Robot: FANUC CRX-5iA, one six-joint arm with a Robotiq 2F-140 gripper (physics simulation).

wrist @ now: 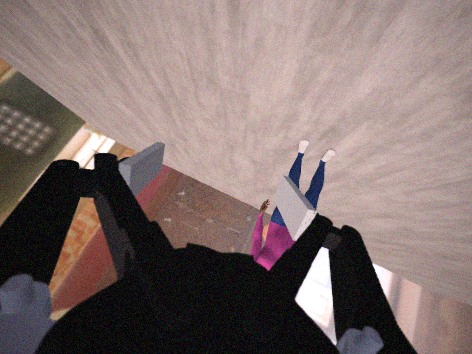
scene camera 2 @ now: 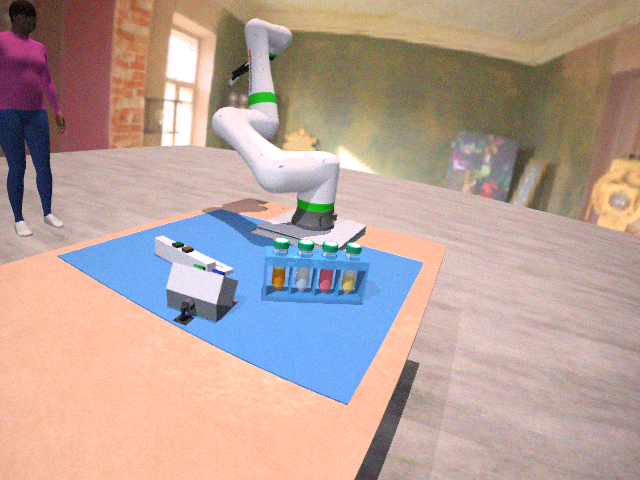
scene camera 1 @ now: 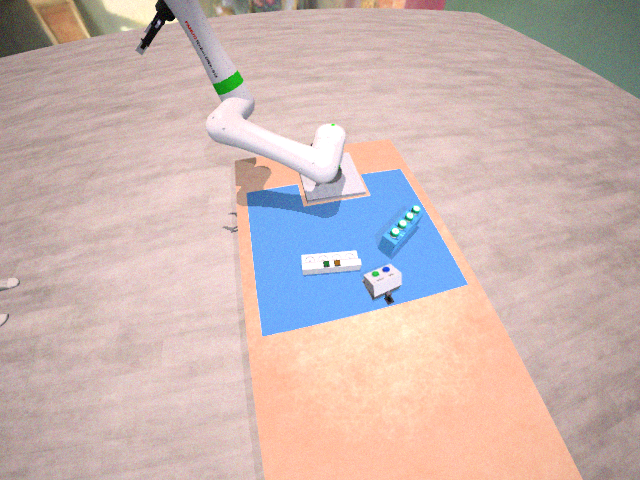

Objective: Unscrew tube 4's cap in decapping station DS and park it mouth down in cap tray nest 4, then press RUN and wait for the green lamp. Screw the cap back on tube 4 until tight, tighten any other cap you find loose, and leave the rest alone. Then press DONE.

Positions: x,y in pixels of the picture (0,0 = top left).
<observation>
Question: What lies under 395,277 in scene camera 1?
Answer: A button box.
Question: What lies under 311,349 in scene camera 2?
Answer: A blue mat.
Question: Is the gripper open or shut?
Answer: Open.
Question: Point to a button box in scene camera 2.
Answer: At 210,295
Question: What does the gripper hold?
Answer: Nothing.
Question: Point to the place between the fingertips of the gripper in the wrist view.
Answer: At 223,172
</observation>
